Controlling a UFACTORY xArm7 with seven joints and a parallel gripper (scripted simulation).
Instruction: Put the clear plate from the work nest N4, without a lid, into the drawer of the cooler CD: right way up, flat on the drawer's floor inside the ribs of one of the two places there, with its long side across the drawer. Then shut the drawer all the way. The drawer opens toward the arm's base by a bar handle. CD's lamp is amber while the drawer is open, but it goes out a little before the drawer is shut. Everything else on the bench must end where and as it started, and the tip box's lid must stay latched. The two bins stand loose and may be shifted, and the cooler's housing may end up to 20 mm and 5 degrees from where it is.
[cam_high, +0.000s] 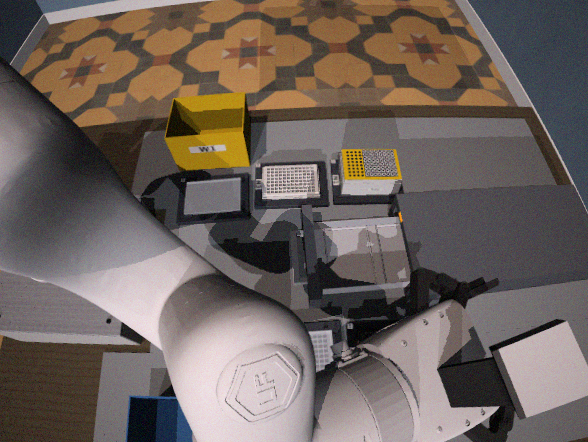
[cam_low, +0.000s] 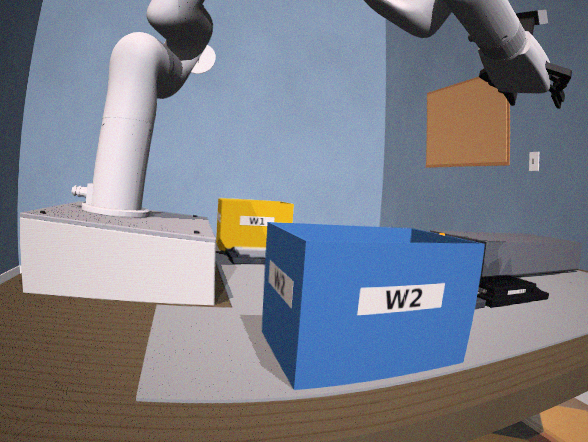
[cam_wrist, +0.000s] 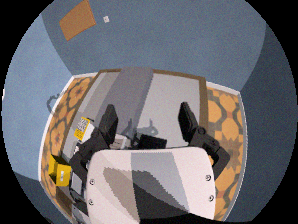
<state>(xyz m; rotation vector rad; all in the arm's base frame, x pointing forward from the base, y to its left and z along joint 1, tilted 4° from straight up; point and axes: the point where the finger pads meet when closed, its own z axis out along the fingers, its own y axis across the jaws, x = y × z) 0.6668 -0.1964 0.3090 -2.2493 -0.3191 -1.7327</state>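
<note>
My gripper is now 34 cm above the clear plate, 20 cm past it and 3 cm to the right of it. From my hand the other things lie so: cooler drawer: 33 cm below, 23 cm to the left, 6 cm behind; then black plate: 34 cm below, 3 cm to the left, 3 cm behind; then grey cooler CD: 32 cm below, 24 cm to the left, 8 cm ahead.
</note>
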